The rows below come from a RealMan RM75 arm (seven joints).
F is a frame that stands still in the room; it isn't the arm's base.
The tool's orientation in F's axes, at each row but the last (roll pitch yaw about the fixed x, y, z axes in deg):
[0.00, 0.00, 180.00]
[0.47, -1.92, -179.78]
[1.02, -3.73, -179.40]
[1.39, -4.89, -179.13]
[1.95, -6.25, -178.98]
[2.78, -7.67, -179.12]
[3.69, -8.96, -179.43]
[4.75, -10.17, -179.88]
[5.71, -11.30, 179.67]
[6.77, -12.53, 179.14]
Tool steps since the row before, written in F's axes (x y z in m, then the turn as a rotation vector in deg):
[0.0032, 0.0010, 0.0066, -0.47, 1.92, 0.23]
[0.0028, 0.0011, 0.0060, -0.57, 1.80, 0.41]
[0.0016, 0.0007, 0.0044, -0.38, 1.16, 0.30]
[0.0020, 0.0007, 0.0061, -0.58, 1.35, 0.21]
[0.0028, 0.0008, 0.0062, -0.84, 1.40, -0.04]
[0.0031, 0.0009, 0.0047, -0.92, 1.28, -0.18]
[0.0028, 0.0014, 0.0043, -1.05, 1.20, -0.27]
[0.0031, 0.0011, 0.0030, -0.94, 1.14, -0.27]
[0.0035, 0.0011, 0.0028, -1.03, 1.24, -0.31]
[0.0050, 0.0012, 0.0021, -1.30, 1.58, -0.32]
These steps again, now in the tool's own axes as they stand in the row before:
[-0.0032, -0.0010, 0.0066, 0.47, -1.92, 0.23]
[-0.0026, -0.0010, 0.0061, 0.58, -1.80, 0.41]
[-0.0013, -0.0006, 0.0045, 0.39, -1.16, 0.30]
[-0.0015, -0.0005, 0.0063, 0.58, -1.35, 0.19]
[-0.0021, -0.0005, 0.0065, 0.81, -1.42, -0.08]
[-0.0025, -0.0006, 0.0051, 0.87, -1.31, -0.24]
[-0.0021, -0.0011, 0.0048, 0.98, -1.24, -0.35]
[-0.0025, -0.0008, 0.0036, 0.88, -1.17, -0.34]
[-0.0029, -0.0008, 0.0035, 0.96, -1.28, -0.38]
[-0.0044, -0.0009, 0.0033, 1.22, -1.62, -0.41]

